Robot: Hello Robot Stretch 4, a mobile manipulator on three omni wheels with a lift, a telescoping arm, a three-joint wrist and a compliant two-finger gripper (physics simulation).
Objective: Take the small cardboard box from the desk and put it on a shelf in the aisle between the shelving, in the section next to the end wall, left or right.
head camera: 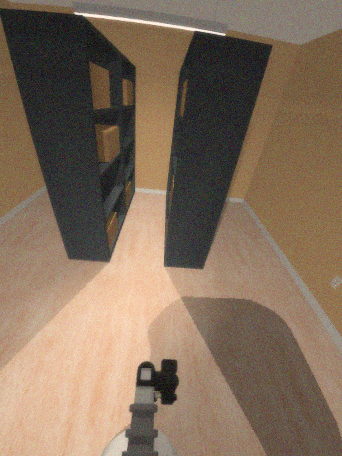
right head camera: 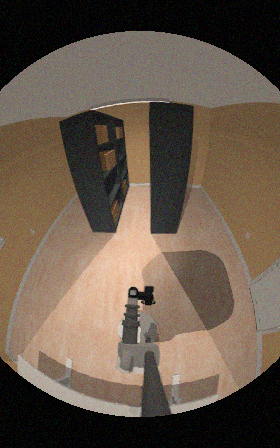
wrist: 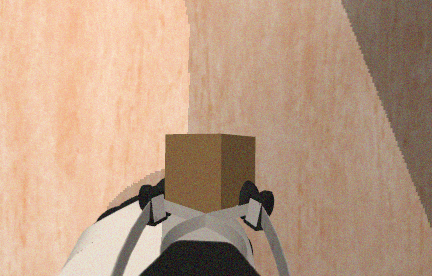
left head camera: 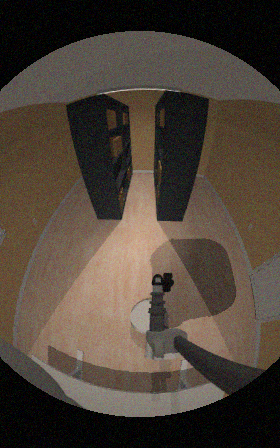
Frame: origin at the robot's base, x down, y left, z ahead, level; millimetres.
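Where they show: gripper, fingertip midpoint: (left head camera: 162,289); robot's base at its link origin: (right head camera: 138,328) (left head camera: 148,315).
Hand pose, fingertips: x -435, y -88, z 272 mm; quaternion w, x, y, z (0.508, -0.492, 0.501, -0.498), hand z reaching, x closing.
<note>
Each offset is from my fingertips to the top centre of the thing. "*": to the spot under its first point.
The small brown cardboard box @(dx -66, dy -7, dz +28 mm) (wrist: 192,167) is held between the two fingers of my gripper (wrist: 207,194), above the wooden floor. The fingers do not show clearly in the head views. Two dark shelving units stand ahead with an aisle between them: the left unit (head camera: 55,130) (left head camera: 90,160) (right head camera: 80,170) shows its open compartments towards the aisle, the right unit (head camera: 220,140) (left head camera: 182,155) (right head camera: 171,165) shows mostly its closed end panel. The end wall (head camera: 152,125) stands behind the aisle. The desk (left head camera: 102,401) (right head camera: 41,378) shows in part at the bottom of the side head views.
Larger brown boxes @(* dx -702, dy +605, dz +1618 mm) (head camera: 108,143) (left head camera: 116,145) (right head camera: 107,160) stand in several compartments of the left unit, and another box (head camera: 184,97) shows in the right unit. Side walls run along both sides. A pale door @(* dx +135, dy -1574, dz -291 mm) (left head camera: 267,290) (right head camera: 267,300) is at the right. The aisle floor shows between the units.
</note>
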